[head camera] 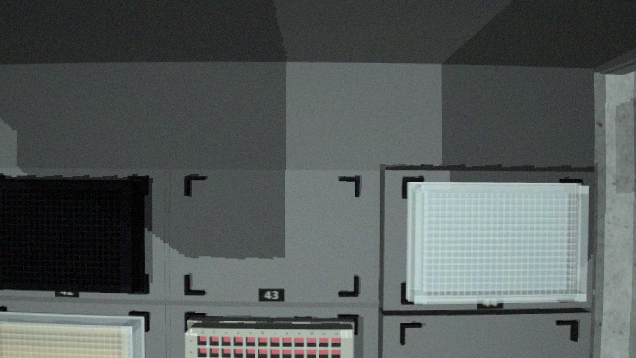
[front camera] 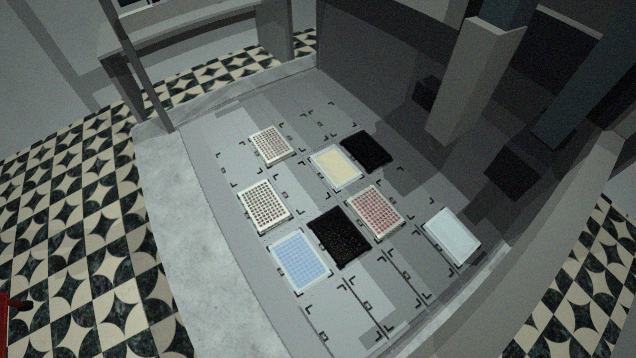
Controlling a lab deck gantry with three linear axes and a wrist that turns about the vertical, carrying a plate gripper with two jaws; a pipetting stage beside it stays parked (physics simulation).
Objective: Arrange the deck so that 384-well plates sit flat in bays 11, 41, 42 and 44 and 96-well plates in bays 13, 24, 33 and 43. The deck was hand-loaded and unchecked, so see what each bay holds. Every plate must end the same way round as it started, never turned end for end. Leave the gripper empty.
Scene:
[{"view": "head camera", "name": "clear 384-well plate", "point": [466,242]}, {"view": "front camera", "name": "my gripper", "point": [481,206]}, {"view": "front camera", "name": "clear 384-well plate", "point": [445,228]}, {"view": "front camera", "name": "bay 22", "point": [306,192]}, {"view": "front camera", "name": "bay 34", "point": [429,271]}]

